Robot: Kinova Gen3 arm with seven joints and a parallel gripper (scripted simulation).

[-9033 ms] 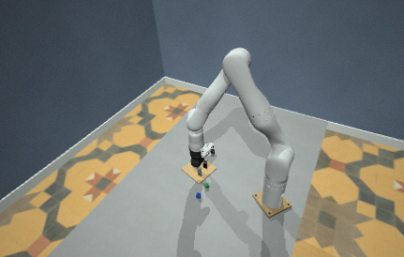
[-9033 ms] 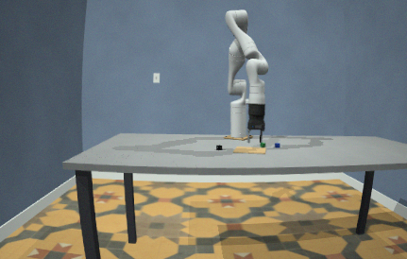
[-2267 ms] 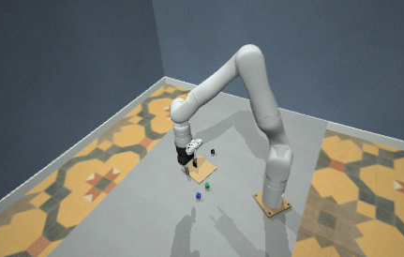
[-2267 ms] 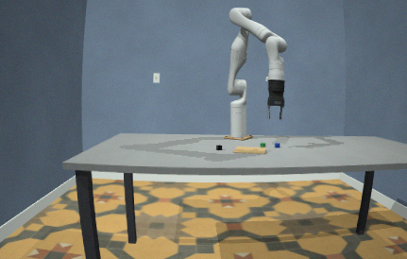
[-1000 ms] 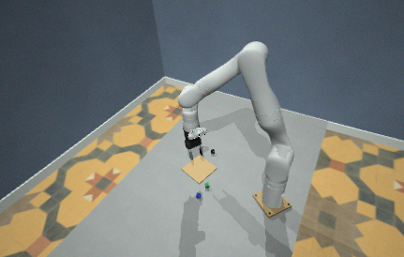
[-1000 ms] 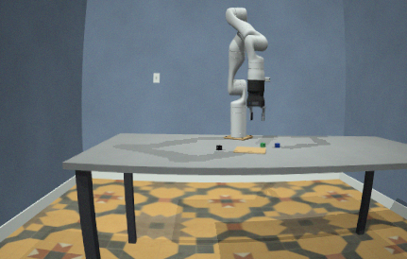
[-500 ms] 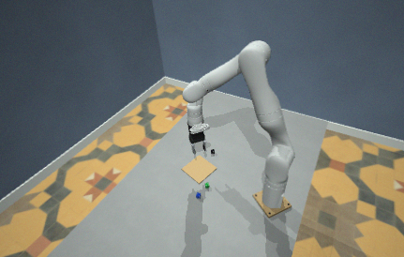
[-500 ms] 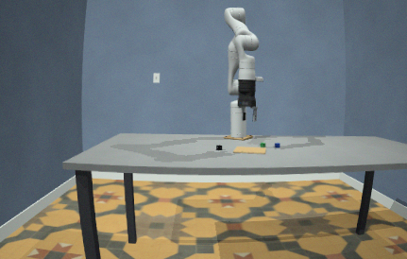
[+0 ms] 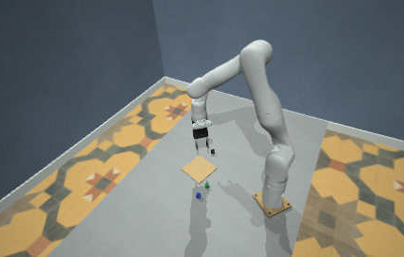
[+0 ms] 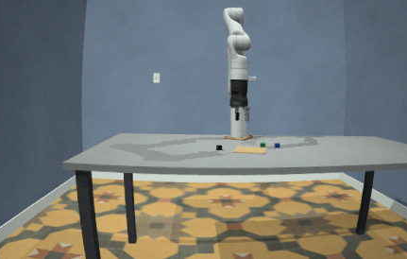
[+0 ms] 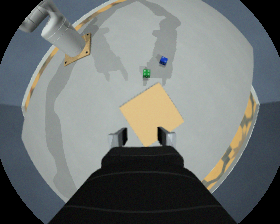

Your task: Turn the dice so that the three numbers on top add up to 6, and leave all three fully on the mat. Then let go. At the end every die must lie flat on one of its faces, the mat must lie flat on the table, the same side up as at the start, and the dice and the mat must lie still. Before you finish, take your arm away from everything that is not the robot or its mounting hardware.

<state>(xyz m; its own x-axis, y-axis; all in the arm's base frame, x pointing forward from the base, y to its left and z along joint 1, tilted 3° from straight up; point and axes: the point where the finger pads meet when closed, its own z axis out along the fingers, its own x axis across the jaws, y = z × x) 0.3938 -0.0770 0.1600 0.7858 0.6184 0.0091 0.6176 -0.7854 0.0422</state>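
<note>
The black die is 20 mm behind my hand, 100 mm to the right of it and 140 mm below it. Also, from my hand: blue die (70 mm behind, 200 mm to the left, 140 mm below); then green die (80 mm behind, 130 mm to the left, 140 mm below); then tan mat (40 mm to the left, 150 mm below).
</note>
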